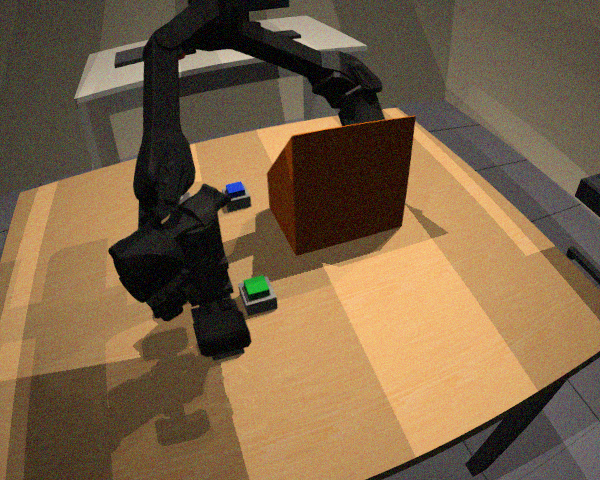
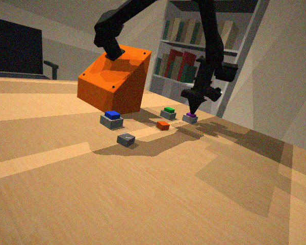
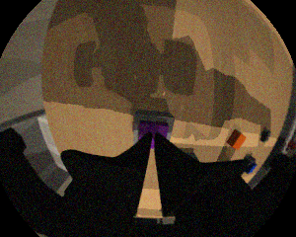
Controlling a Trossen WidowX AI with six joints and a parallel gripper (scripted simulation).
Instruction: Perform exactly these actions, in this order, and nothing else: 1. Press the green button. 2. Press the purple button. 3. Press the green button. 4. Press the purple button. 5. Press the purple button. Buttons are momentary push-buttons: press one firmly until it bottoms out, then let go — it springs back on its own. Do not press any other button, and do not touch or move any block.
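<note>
Now: gripper tip 10 mm above the purple button. Also, from my gripper tip: blue button 340 mm to the right, 70 mm behind; then green button 70 mm to the right, 70 mm behind; then orange block 190 mm to the right, 20 mm below.
</note>
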